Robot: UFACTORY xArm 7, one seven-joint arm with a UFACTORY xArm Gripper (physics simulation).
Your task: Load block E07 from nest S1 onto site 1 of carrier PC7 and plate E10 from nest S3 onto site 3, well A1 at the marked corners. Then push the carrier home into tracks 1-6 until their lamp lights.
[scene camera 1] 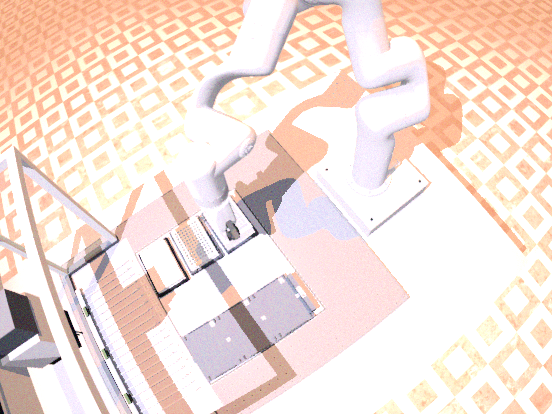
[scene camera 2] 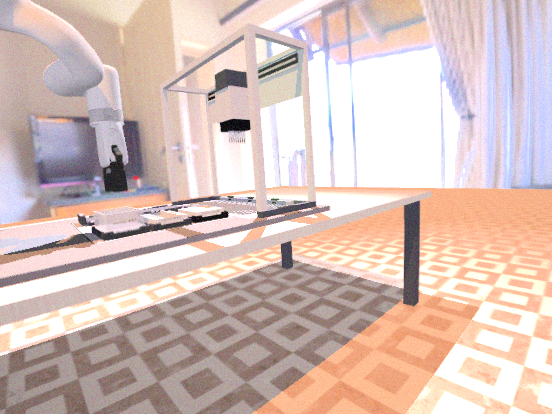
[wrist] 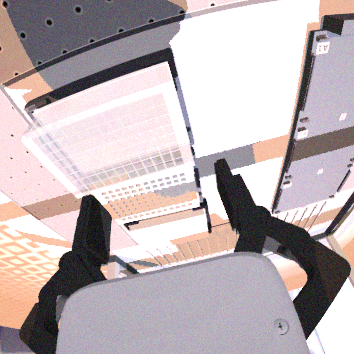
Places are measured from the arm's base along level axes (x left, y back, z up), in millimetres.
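Where they show: gripper, fingertip midpoint: (scene camera 2: 116, 191) (wrist: 157, 189); arm's base, link origin: (scene camera 1: 368, 176).
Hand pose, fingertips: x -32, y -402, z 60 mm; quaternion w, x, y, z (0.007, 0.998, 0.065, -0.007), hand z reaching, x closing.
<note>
Each offset is from my fingertips to the top centre of the thing. "spot": to the spot under its first point.
My gripper (scene camera 1: 231, 231) (scene camera 2: 115, 190) (wrist: 157, 189) is open and empty, above the row of nests. In the wrist view its fingers stand apart before the tall, pale, see-through block @[dz -43, dx -33, dy +7 mm] (scene camera 1: 245, 225) (scene camera 2: 117, 217) (wrist: 125, 115), which sits in the nest nearest the arm base. A low plate with small wells @[dz -70, dx -21, dy -100 mm] (scene camera 1: 190, 247) (scene camera 2: 165, 217) (wrist: 150, 200) sits in the middle nest. The farthest nest @[spot: dz -80, dx -66, dy -204 mm] (scene camera 2: 207, 214) holds a flat white surface @[spot: dz -70, dx +0, dy -203 mm] (scene camera 1: 162, 265). Nest labels cannot be read. The grey carrier @[dz -66, dx +241, dy -66 mm] (scene camera 1: 200, 350) (wrist: 325, 100) lies apart from the nests, its sites bare, with an A1 mark @[spot: dz -86, dx +169, dy +62 mm] (wrist: 322, 47).
The ridged tracks (scene camera 1: 145, 350) (wrist: 205, 245) lie beyond the nests and the carrier. A white frame (scene camera 1: 30, 215) (scene camera 2: 256, 150) stands over the far end, with a pipetting head (scene camera 1: 20, 320) (scene camera 2: 232, 102) hanging in it. The arm base plate (scene camera 1: 370, 215) stands at the other end.
</note>
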